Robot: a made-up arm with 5 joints.
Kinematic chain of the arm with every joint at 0, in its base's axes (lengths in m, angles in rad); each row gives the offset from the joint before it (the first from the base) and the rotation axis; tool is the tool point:
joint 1: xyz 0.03 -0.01 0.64 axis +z
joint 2: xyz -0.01 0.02 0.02 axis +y
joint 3: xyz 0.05 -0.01 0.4 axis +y
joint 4: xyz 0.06 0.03 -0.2 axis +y
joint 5: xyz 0.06 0 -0.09 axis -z
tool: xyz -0.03 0 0.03
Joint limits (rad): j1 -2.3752..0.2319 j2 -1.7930..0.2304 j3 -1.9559..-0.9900 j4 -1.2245..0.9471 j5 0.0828..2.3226
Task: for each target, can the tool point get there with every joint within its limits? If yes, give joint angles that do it. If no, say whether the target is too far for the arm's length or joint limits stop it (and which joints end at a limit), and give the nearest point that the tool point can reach.
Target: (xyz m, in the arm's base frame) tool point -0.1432 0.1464 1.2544
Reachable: yes | joints -0.4379 -0.7749 -1.7938 -0.2365 1.2177
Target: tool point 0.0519 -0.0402 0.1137
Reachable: no: joint limits stop it (at a limit: joint 2, joint 3, joint 4, joint 5) | nearest point 0.2251 -0.2791 0.8697 | short by 0.812 m
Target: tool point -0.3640 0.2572 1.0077
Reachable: yes | joints -0.4576 -1.4769 -1.3096 -0.4561 2.1150
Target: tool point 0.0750 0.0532 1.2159
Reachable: yes | joints -0.1669 -0.5713 -1.3965 0.3438 1.4586
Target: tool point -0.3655 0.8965 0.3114
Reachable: no: too far | nearest point -0.2284 0.5822 0.6772 | short by 0.501 m
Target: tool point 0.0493 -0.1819 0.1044
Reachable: no: joint limits stop it (at a limit: joint 2, joint 3, joint 4, joint 5) | nearest point 0.0671 -0.3403 0.8697 | short by 0.782 m
